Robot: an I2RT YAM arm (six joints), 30 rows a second.
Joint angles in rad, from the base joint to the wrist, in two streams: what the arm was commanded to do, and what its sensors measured. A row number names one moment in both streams.
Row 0, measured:
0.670, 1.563, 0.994, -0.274, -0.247, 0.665
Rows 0 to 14, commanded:
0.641, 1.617, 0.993, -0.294, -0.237, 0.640
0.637, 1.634, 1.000, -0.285, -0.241, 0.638
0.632, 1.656, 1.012, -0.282, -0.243, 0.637
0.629, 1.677, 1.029, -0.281, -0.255, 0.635
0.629, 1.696, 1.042, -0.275, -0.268, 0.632
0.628, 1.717, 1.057, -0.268, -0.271, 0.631
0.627, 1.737, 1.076, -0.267, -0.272, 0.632
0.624, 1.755, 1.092, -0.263, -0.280, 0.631
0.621, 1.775, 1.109, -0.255, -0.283, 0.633
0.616, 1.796, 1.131, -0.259, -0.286, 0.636
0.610, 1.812, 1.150, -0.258, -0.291, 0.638
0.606, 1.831, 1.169, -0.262, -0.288, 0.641
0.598, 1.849, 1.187, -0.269, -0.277, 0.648
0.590, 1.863, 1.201, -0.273, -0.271, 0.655
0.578, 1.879, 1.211, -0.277, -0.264, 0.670
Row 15, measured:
0.606, 1.844, 1.172, -0.268, -0.280, 0.647
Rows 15 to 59, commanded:
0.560, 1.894, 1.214, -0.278, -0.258, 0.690
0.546, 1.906, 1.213, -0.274, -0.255, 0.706
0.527, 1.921, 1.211, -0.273, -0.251, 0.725
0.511, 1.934, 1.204, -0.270, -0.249, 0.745
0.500, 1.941, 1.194, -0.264, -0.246, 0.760
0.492, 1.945, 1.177, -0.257, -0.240, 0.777
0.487, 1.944, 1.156, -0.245, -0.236, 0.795
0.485, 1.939, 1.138, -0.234, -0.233, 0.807
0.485, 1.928, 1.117, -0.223, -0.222, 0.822
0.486, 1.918, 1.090, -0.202, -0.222, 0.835
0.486, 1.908, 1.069, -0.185, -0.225, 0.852
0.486, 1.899, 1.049, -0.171, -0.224, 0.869
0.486, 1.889, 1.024, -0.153, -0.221, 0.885
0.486, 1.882, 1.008, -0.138, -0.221, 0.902
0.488, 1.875, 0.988, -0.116, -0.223, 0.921
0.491, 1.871, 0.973, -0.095, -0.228, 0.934
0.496, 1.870, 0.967, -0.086, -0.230, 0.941
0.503, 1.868, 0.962, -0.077, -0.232, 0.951
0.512, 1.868, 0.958, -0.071, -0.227, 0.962
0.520, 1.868, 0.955, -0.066, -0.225, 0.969
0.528, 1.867, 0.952, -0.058, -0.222, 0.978
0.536, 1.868, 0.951, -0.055, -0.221, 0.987
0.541, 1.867, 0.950, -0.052, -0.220, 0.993
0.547, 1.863, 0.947, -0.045, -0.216, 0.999
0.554, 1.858, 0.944, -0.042, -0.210, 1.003
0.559, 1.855, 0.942, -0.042, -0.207, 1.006
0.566, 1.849, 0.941, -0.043, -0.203, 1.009
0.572, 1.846, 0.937, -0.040, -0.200, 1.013
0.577, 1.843, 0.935, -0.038, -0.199, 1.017
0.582, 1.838, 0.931, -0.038, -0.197, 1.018
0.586, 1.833, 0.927, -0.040, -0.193, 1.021
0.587, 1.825, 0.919, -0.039, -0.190, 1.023
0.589, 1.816, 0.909, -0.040, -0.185, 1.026
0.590, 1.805, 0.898, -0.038, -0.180, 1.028
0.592, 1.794, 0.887, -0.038, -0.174, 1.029
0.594, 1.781, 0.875, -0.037, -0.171, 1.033
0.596, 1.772, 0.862, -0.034, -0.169, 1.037
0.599, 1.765, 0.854, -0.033, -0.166, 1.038
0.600, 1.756, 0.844, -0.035, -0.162, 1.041
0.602, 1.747, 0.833, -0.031, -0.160, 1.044
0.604, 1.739, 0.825, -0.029, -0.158, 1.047
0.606, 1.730, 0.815, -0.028, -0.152, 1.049
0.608, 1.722, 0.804, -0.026, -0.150, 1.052
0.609, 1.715, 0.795, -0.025, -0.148, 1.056
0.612, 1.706, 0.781, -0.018, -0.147, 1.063
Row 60, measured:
0.600, 1.712, 0.830, 0.056, -0.178, 1.030
